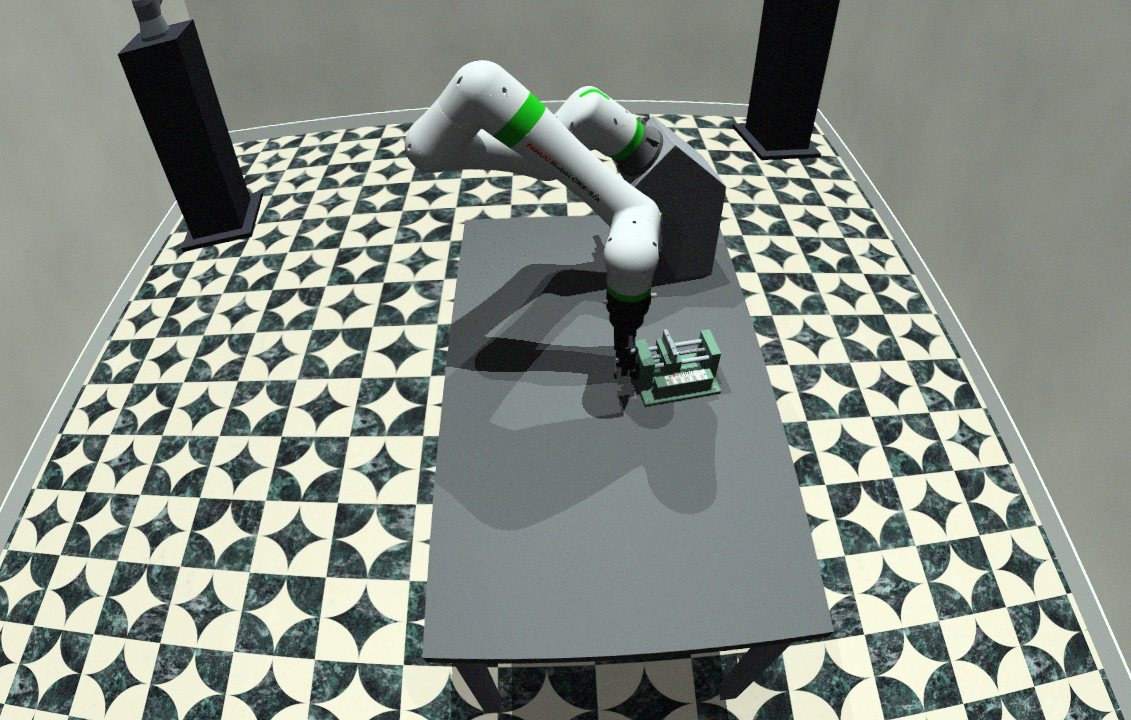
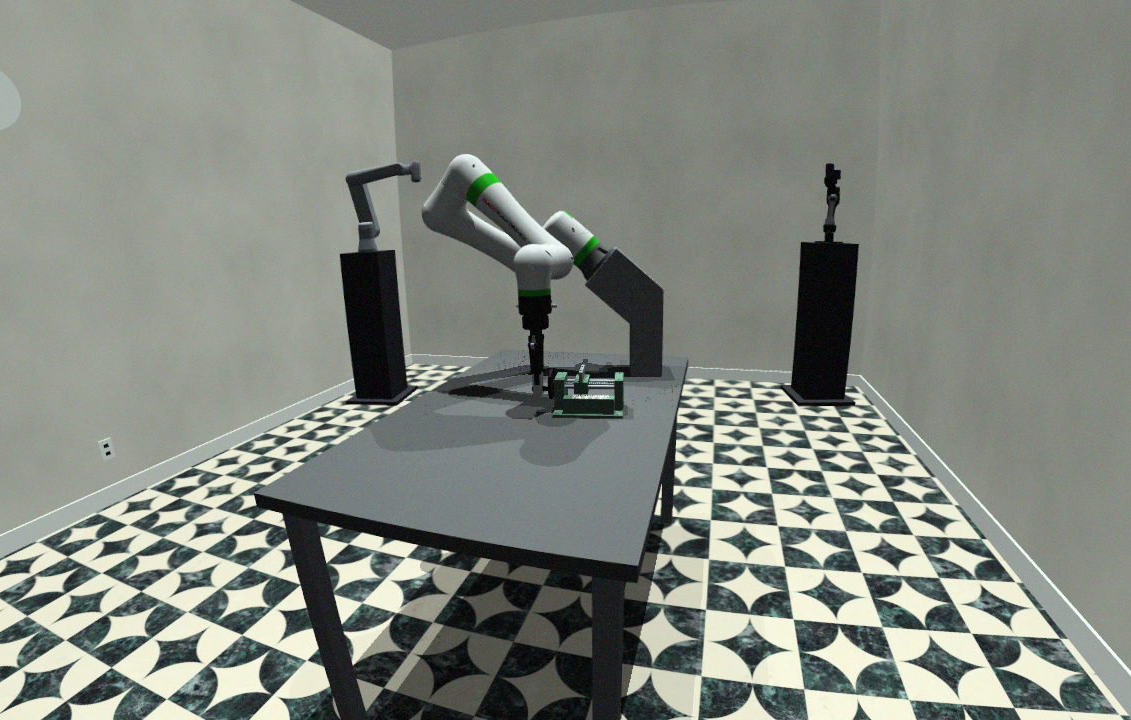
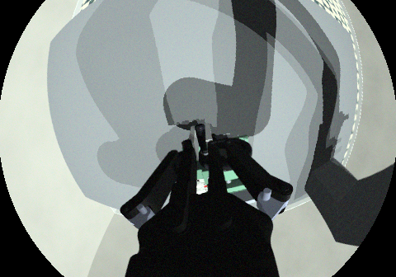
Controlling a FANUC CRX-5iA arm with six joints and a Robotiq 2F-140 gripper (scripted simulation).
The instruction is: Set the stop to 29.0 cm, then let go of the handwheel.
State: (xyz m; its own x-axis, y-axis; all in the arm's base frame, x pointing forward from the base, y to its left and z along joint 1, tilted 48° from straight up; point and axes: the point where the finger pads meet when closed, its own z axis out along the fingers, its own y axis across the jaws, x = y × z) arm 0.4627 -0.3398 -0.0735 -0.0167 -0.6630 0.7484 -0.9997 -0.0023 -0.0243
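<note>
Now: hand 13 cm to the right of the green stop fixture, 2 cm past it and 1 cm below it. The rest, counted from my hand: black handwheel (2 cm to the left, 1 cm below, 1 cm behind).
</note>
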